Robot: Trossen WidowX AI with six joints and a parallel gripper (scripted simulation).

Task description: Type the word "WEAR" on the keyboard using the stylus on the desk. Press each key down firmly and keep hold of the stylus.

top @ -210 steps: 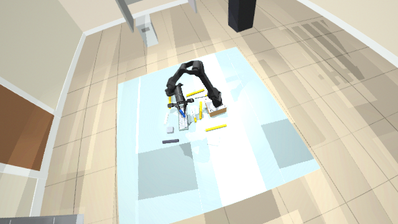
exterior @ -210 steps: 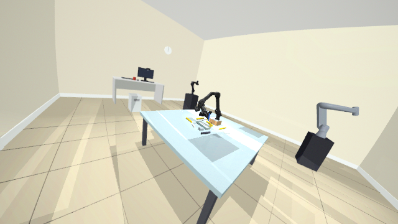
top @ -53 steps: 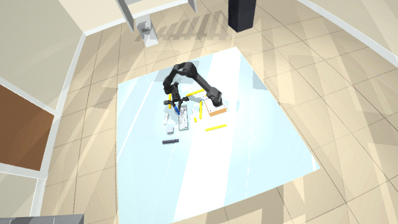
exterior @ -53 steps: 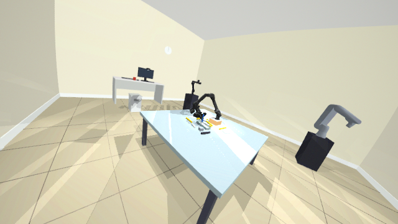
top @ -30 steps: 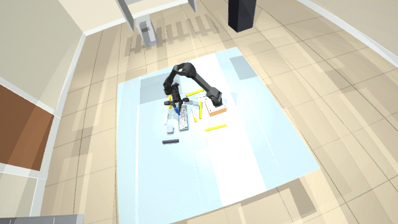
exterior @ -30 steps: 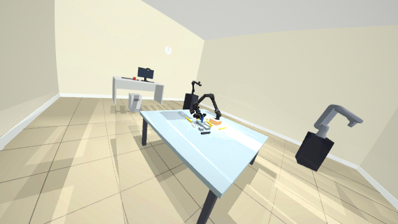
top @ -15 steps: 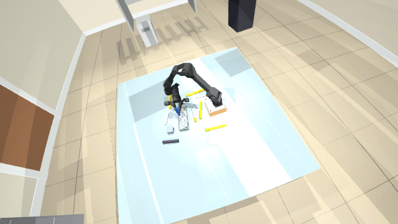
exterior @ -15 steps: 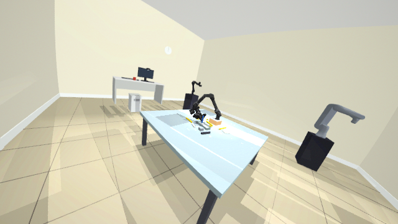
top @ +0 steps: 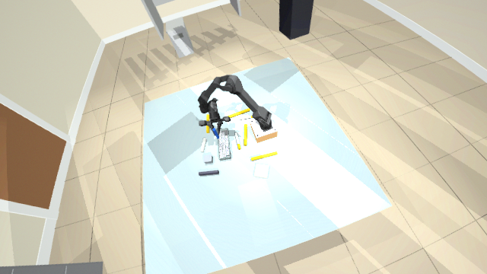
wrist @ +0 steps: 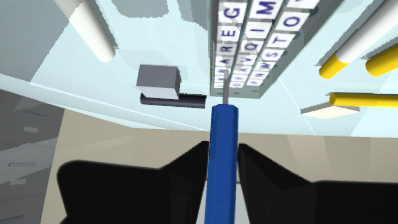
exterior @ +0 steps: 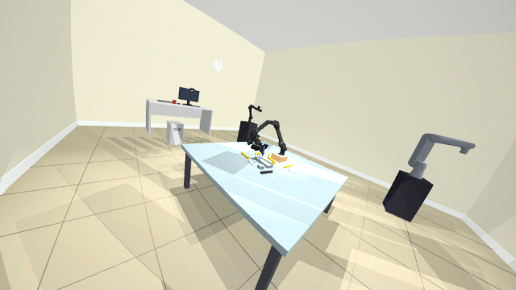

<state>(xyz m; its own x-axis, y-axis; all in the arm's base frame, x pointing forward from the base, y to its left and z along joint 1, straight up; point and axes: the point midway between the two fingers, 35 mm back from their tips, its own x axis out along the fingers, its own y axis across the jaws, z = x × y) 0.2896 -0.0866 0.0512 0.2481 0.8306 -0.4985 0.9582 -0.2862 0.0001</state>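
Right now the grey block is 110 mm ahead of my gripper tip, 90 mm below it and 80 mm to the left of it. The rest, counted from my gripper tip: dark bar: 160 mm to the left, 130 mm ahead, 90 mm below; then white flat tile: 280 mm to the left, 150 mm behind, 100 mm below; then blue stylus: 10 mm below.
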